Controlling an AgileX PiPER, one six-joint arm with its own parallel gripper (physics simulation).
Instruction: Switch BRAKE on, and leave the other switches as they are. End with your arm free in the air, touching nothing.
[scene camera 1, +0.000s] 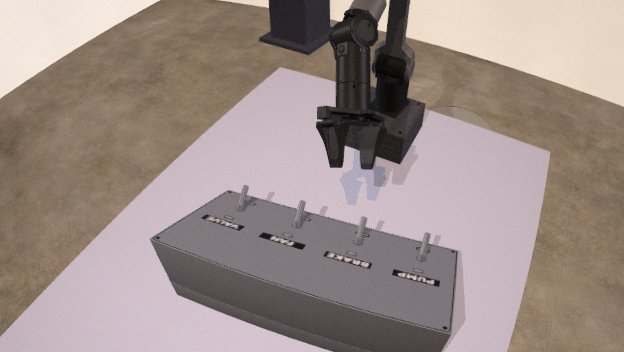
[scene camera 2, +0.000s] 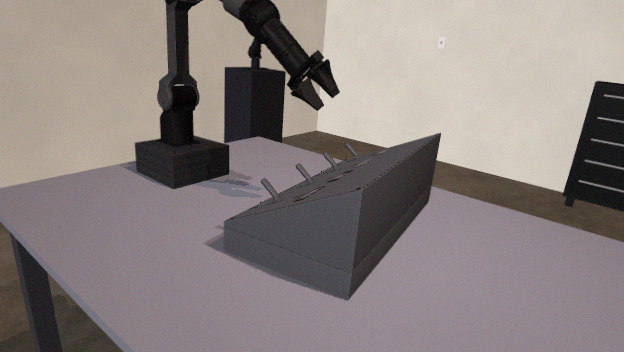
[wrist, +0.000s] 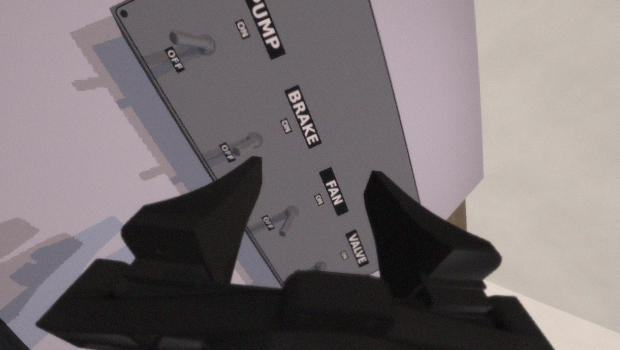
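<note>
The grey sloped switch box (scene camera 1: 295, 267) (scene camera 2: 295, 235) (wrist: 350, 115) carries the BRAKE lever (scene camera 1: 360, 230) (scene camera 2: 303, 172) (wrist: 247, 144), which leans to its OFF mark, away from the BRAKE label (scene camera 1: 348, 259) (wrist: 303, 117). The PUMP lever (scene camera 1: 424, 247) (scene camera 2: 270, 190) (wrist: 192, 42), FAN lever (scene camera 1: 299, 214) (wrist: 288, 221) and VALVE lever (scene camera 1: 243, 198) also lean to the OFF side; the VALVE lever is mostly hidden in the wrist view. My gripper (scene camera 1: 352, 167) (scene camera 2: 328, 101) (wrist: 315, 176) is open and empty, in the air above the robot side of the box, apart from the levers.
The box stands on the pale table (scene camera 1: 200, 165) (scene camera 2: 475, 280). My arm's dark base block (scene camera 1: 397, 142) (scene camera 2: 182, 162) stands beyond the lever side of the box. A dark pedestal (scene camera 1: 300, 25) (scene camera 2: 254, 102) is behind the table. A black drawer cabinet (scene camera 2: 590, 172) stands by the wall.
</note>
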